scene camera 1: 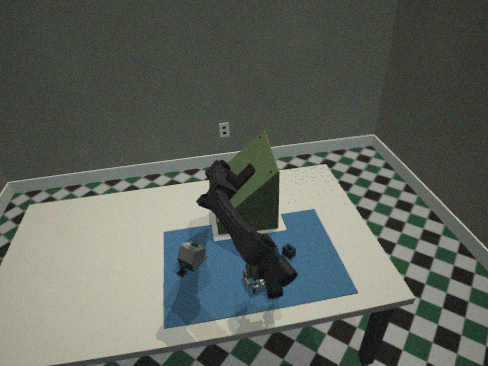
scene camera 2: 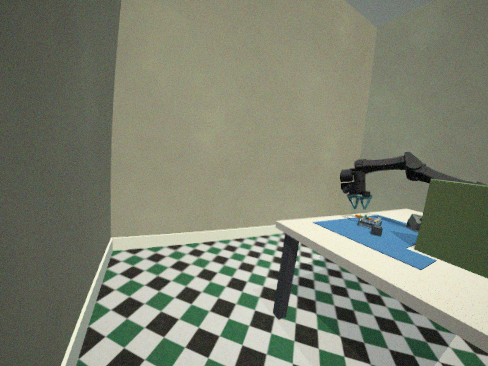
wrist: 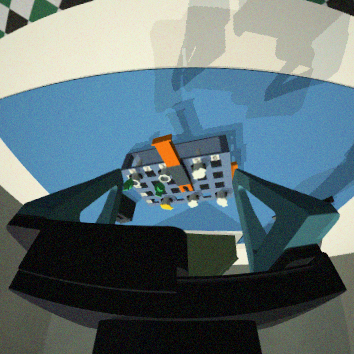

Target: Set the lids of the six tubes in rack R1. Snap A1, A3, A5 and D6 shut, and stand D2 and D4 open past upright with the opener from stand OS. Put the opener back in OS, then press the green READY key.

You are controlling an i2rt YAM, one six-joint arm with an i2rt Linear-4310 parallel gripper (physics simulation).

Scene:
My gripper is open, with nothing in its grasp. Also in view: a lid opener.

